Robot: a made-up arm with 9 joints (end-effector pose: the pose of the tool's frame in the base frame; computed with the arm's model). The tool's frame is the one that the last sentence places.
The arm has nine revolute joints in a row. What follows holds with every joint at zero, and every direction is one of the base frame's. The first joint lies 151 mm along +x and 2 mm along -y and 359 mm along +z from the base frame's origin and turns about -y. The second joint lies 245 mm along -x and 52 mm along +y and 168 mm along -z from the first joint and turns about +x. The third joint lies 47 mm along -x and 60 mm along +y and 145 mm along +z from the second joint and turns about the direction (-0.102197, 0.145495, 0.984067). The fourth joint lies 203 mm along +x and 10 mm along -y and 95 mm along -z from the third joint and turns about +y. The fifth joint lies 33 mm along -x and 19 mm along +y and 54 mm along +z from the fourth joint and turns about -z. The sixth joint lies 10 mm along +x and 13 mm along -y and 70 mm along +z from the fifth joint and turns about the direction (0.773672, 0.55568, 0.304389). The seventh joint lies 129 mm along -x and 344 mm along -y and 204 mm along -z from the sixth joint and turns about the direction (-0.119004, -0.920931, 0.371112). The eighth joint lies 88 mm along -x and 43 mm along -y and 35 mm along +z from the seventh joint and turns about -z. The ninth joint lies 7 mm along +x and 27 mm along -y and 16 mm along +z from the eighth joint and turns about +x. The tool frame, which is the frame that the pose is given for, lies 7 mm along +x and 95 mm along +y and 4 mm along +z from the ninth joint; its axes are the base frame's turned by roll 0.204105, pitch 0.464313 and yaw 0.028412 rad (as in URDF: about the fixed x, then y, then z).
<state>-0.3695 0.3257 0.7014 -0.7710 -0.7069 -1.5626 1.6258 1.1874 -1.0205</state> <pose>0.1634 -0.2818 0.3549 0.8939 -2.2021 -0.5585</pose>
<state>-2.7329 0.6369 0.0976 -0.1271 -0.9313 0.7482 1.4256 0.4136 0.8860</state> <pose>-0.0677 -0.1250 0.7748 2.3126 0.3648 -1.7531</pose>
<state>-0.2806 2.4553 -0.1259 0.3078 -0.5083 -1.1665 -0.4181 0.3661 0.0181</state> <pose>-0.1673 0.1606 -0.1280 2.1482 0.9076 -0.4923</pose>
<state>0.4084 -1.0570 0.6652 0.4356 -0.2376 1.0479 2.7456 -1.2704 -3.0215</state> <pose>-0.0028 -0.0989 0.2953 0.5755 2.7606 1.2087</pose>
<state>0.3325 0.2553 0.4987 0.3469 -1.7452 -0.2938 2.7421 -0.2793 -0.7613</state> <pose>0.3787 0.4167 0.2038 -2.1222 2.1265 -0.6431</pose>
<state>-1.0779 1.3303 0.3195 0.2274 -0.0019 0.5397 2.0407 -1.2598 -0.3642</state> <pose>-0.3578 0.1921 0.3540 0.1672 -0.7608 -0.0341</pose>
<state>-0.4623 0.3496 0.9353 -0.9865 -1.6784 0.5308 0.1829 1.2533 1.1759</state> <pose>0.3382 0.3015 0.4973 1.2353 0.8829 1.6630</pose>
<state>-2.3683 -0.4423 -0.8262 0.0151 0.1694 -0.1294 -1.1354 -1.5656 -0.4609</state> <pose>0.5134 0.0084 0.7847 0.2333 2.9006 -0.2546</pose>
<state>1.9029 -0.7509 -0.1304 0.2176 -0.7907 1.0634 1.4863 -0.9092 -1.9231</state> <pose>0.3984 -0.2364 0.2474 1.2578 2.7237 0.6524</pose>
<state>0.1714 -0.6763 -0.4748 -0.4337 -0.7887 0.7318 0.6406 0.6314 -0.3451</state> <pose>0.0008 -0.2883 0.2935 -0.3929 -0.0853 0.0256</pose>
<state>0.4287 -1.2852 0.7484 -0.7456 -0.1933 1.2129 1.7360 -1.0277 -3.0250</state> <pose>0.2703 -0.1969 0.1722 -0.4984 -2.6335 -0.4618</pose>
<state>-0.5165 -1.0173 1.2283 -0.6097 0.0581 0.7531 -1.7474 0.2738 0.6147</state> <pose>-0.0374 -0.0570 0.0145 -1.4143 2.2627 -1.0135</pose>
